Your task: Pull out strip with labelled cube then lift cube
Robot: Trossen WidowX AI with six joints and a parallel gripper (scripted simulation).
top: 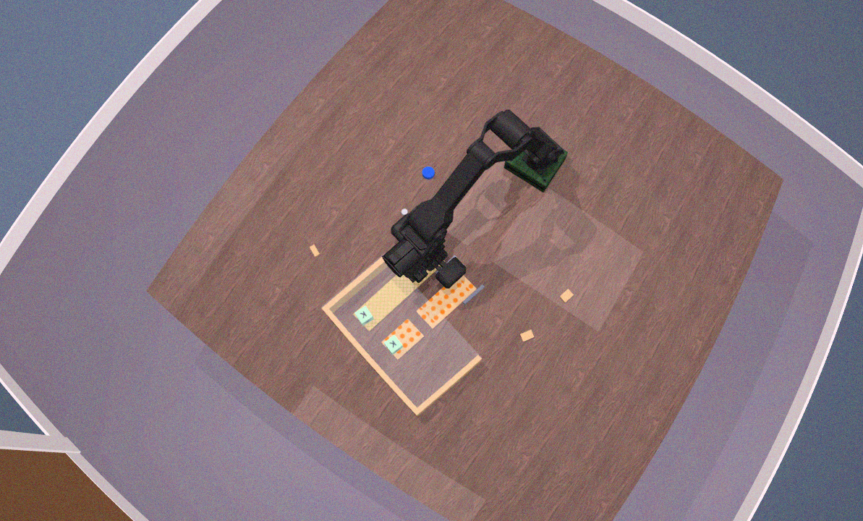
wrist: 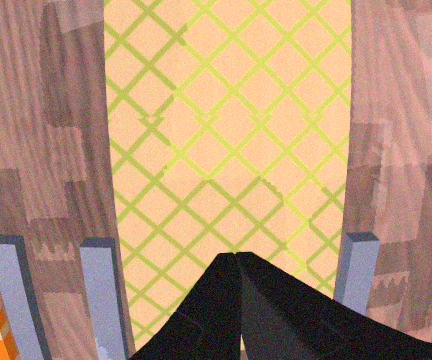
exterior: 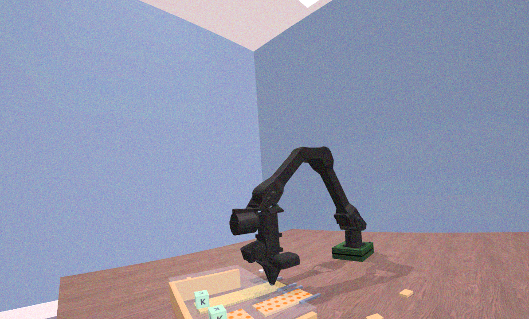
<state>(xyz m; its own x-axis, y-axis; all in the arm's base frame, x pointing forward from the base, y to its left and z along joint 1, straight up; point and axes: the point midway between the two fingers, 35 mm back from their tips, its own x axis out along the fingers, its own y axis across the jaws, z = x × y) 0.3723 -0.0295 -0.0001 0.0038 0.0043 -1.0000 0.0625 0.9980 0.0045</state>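
The yellow lattice strip is 90 mm ahead of my gripper tip and 10 mm to the right of it. From my gripper tip the other things lie so: blue disc 170 mm behind, 150 mm to the right; red peg 80 mm to the right, 60 mm behind, 10 mm above.
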